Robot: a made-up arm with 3 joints. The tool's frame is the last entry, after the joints.
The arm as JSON. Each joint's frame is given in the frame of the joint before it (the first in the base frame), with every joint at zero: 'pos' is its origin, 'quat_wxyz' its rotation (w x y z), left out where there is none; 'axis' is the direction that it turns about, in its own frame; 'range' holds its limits. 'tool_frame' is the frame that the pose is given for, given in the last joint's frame.
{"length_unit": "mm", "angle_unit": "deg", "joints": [
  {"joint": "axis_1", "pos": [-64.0, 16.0, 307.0], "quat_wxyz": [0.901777, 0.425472, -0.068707, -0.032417], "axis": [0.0, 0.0, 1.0], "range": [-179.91, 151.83]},
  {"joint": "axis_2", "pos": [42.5, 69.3, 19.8], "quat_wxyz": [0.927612, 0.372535, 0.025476, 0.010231], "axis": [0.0, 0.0, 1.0], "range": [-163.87, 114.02]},
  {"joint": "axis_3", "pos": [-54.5, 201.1, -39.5], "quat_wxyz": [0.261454, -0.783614, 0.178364, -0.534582], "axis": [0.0, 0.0, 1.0], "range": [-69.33, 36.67]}
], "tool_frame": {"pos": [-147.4, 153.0, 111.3], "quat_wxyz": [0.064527, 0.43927, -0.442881, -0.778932]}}
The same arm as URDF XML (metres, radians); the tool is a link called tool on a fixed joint. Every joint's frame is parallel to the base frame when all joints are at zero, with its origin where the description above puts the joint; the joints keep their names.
<robot name="arm">
  <joint name="tool_fixed" type="fixed">
    <parent link="link3"/>
    <child link="tool"/>
    <origin xyz="0.064 0.231 0.007" rpy="1.5419 -0.5297 -3.1228"/>
  </joint>
  <joint name="axis_3" type="revolute">
    <parent link="link2"/>
    <child link="link3"/>
    <origin xyz="-0.073 0.029 0.197" rpy="0 0 0"/>
    <axis xyz="0.917627 0.217406 0.33271"/>
    <limit lower="-1.21" upper="0.64"/>
  </joint>
  <joint name="axis_2" type="revolute">
    <parent link="link1"/>
    <child link="link2"/>
    <origin xyz="0.039 0.024 0.07" rpy="0 0 0"/>
    <axis xyz="-0.055 -0.995703 -0.0745"/>
    <limit lower="-2.8601" upper="1.99"/>
  </joint>
  <joint name="axis_1" type="revolute">
    <parent link="base"/>
    <child link="link1"/>
    <origin xyz="-0.064 0.016 0.307" rpy="0 0 0"/>
    <axis xyz="-0.151501 -0.762907 0.628506"/>
    <limit lower="-3.14" upper="2.6499"/>
  </joint>
  <link name="base"/>
  <link name="link1"/>
  <link name="link2"/>
  <link name="link3"/>
  <link name="tool"/>
</robot>

